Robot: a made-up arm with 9 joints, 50 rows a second.
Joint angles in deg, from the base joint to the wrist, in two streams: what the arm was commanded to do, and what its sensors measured. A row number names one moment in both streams.
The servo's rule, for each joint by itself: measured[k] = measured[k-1] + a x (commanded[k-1-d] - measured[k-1]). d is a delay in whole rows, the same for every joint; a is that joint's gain. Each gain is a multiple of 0.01, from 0.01 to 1. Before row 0 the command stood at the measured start. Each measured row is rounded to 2 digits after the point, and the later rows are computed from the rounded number. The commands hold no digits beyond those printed.
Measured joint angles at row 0:
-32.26 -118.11 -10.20 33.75 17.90 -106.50 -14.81 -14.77 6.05
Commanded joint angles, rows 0 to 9:
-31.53 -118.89 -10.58 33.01 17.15 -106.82 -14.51 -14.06 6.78
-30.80 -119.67 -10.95 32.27 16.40 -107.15 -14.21 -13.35 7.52
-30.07 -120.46 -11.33 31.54 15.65 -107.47 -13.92 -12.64 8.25
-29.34 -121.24 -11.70 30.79 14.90 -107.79 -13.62 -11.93 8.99
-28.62 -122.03 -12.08 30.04 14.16 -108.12 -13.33 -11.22 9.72
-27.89 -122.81 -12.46 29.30 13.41 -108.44 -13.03 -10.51 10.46
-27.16 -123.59 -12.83 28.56 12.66 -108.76 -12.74 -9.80 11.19
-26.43 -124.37 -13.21 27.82 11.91 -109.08 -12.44 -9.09 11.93
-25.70 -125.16 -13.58 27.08 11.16 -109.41 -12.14 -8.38 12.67
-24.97 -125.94 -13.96 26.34 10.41 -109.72 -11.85 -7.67 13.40
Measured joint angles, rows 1 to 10:
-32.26 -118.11 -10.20 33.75 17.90 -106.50 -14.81 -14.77 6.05
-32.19 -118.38 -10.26 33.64 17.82 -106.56 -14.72 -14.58 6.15
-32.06 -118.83 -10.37 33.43 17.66 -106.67 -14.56 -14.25 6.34
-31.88 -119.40 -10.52 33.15 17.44 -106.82 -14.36 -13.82 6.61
-31.65 -120.04 -10.71 32.80 17.16 -107.00 -14.13 -13.31 6.94
-31.38 -120.74 -10.93 32.39 16.83 -107.21 -13.88 -12.75 7.33
-31.07 -121.46 -11.17 31.93 16.45 -107.44 -13.62 -12.15 7.77
-30.72 -122.21 -11.44 31.42 16.03 -107.69 -13.35 -11.52 8.25
-30.33 -122.97 -11.72 30.88 15.58 -107.95 -13.07 -10.86 8.77
-29.91 -123.74 -12.02 30.31 15.09 -108.23 -12.78 -10.19 9.32
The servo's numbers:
d 1
a 0.09 0.35 0.16 0.15 0.11 0.19 0.31 0.27 0.14

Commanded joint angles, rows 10 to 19:
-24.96 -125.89 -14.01 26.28 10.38 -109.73 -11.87 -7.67 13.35
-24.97 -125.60 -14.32 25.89 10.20 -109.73 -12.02 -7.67 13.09
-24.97 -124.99 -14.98 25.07 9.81 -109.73 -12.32 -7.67 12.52
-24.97 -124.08 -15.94 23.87 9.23 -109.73 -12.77 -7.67 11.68
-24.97 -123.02 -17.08 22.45 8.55 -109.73 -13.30 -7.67 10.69
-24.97 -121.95 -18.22 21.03 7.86 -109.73 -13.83 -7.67 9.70
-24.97 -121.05 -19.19 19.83 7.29 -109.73 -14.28 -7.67 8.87
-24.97 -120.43 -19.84 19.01 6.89 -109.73 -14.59 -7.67 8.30
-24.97 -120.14 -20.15 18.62 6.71 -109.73 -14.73 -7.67 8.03
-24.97 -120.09 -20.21 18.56 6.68 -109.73 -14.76 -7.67 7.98
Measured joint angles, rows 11 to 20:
-29.47 -124.51 -12.33 29.71 14.58 -108.51 -12.49 -9.51 9.89
-29.06 -124.99 -12.60 29.20 14.12 -108.74 -12.30 -9.01 10.37
-28.69 -125.20 -12.88 28.70 13.69 -108.93 -12.21 -8.65 10.75
-28.36 -125.13 -13.22 28.16 13.26 -109.08 -12.24 -8.39 11.00
-28.05 -124.76 -13.66 27.52 12.82 -109.20 -12.40 -8.20 11.10
-27.77 -124.15 -14.21 26.76 12.35 -109.30 -12.68 -8.06 11.04
-27.52 -123.38 -14.85 25.90 11.86 -109.38 -13.04 -7.95 10.85
-27.29 -122.56 -15.54 24.99 11.36 -109.45 -13.42 -7.87 10.57
-27.08 -121.81 -16.23 24.09 10.87 -109.50 -13.78 -7.82 10.25
-26.89 -121.23 -16.86 23.27 10.41 -109.54 -14.07 -7.78 9.94

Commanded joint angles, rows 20 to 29:
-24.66 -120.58 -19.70 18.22 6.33 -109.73 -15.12 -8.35 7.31
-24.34 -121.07 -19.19 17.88 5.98 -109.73 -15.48 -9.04 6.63
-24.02 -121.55 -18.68 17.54 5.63 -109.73 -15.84 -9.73 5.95
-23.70 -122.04 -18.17 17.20 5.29 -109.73 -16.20 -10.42 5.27
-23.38 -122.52 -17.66 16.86 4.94 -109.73 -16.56 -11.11 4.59
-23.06 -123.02 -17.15 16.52 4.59 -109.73 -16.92 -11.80 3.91
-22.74 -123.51 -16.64 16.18 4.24 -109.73 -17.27 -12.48 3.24
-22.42 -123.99 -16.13 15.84 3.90 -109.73 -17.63 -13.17 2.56
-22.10 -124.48 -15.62 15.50 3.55 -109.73 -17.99 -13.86 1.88
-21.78 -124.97 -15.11 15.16 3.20 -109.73 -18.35 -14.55 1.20
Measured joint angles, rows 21 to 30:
-26.72 -120.83 -17.40 22.56 10.00 -109.58 -14.28 -7.75 9.67
-26.53 -120.74 -17.77 21.91 9.60 -109.61 -14.54 -7.91 9.34
-26.33 -120.86 -18.00 21.31 9.20 -109.63 -14.83 -8.22 8.96
-26.12 -121.10 -18.11 20.74 8.81 -109.65 -15.14 -8.63 8.54
-25.90 -121.43 -18.12 20.21 8.42 -109.67 -15.47 -9.11 8.08
-25.67 -121.81 -18.05 19.71 8.04 -109.68 -15.81 -9.65 7.59
-25.44 -122.23 -17.91 19.23 7.66 -109.69 -16.15 -10.23 7.07
-25.20 -122.68 -17.71 18.77 7.28 -109.70 -16.50 -10.84 6.53
-24.95 -123.14 -17.46 18.33 6.91 -109.71 -16.85 -11.47 5.97
-24.69 -123.61 -17.17 17.91 6.54 -109.71 -17.20 -12.12 5.40

